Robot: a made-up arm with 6 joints. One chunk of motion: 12 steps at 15 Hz.
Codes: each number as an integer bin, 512 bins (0 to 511) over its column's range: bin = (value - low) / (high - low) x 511, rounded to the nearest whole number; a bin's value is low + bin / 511 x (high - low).
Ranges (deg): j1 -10..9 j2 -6..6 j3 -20..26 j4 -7..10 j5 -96..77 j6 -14..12
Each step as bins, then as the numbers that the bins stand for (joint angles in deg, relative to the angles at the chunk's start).
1 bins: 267 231 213 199 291 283
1 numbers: -0.07 -0.58 -0.83 -0.38 2.52 0.40
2 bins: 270 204 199 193 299 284
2 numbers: 0.04 -1.21 -2.09 -0.58 5.23 0.45
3 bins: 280 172 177 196 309 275
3 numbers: 0.41 -1.96 -4.07 -0.48 8.61 -0.01
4 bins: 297 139 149 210 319 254
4 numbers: 1.04 -2.74 -6.59 -0.01 12.00 -1.08
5 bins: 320 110 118 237 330 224
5 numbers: 1.90 -3.42 -9.38 0.88 15.72 -2.60
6 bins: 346 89 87 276 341 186
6 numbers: 2.86 -3.91 -12.17 2.18 19.45 -4.54
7 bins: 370 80 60 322 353 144
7 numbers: 3.76 -4.12 -14.60 3.71 23.51 -6.67
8 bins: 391 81 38 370 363 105
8 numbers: 4.54 -4.10 -16.58 5.31 26.89 -8.66
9 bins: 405 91 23 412 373 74
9 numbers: 5.06 -3.86 -17.93 6.71 30.28 -10.23
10 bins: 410 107 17 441 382 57
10 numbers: 5.24 -3.49 -18.47 7.67 33.33 -11.10
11 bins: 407 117 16 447 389 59
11 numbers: 5.13 -3.25 -18.56 7.87 35.70 -11.00
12 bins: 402 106 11 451 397 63
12 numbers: 4.95 -3.51 -19.01 8.00 38.41 -10.79
